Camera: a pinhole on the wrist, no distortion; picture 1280 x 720 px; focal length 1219.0 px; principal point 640.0 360.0 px. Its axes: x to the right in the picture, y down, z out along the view. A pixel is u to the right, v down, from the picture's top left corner.
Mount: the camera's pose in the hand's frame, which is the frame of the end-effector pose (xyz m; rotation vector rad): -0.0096 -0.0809 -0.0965 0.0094 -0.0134 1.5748
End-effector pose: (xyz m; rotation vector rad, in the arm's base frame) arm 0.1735 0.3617 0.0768 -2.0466 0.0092 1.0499
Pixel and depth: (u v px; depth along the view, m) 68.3 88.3 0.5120
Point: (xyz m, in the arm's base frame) 0.0773 0.8898 0.0909
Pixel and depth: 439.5 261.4 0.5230
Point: -0.0320 0.7719 0.0346
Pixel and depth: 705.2 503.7 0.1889
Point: 0.1155 0.4616 0.1179
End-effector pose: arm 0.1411 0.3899 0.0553 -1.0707 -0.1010 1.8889
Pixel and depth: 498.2 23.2 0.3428
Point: 0.0362 0.6082 0.2123
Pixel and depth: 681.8 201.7 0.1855
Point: 0.1277 0.4744 0.1376
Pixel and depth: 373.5 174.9 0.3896
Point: 0.0415 0.6233 0.2848
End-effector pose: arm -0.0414 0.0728 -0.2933 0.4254 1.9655 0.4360
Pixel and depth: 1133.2 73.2 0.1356
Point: -0.0168 0.0634 -0.3397
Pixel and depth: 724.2 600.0 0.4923
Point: 0.3565 0.0192 -0.3945
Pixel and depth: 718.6 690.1 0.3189
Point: 0.1932 -0.0049 -0.3385
